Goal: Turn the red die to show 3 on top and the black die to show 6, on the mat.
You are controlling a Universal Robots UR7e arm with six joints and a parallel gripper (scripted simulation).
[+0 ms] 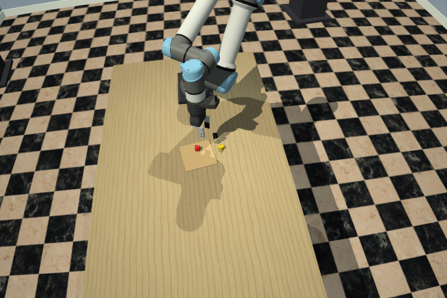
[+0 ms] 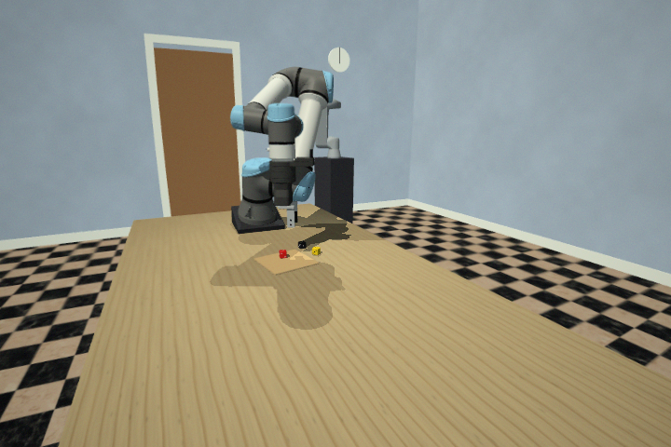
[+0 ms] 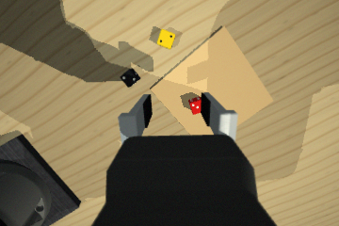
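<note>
My gripper is now 40 mm past the black die, 60 mm to the right of it and 100 mm above it. The rest, counted from my hand: red die: 10 mm ahead, 40 mm to the right, 100 mm below; yellow die: 30 mm ahead, 60 mm to the left, 100 mm below; tan mat: 40 mm ahead, 50 mm to the right, 110 mm below.
</note>
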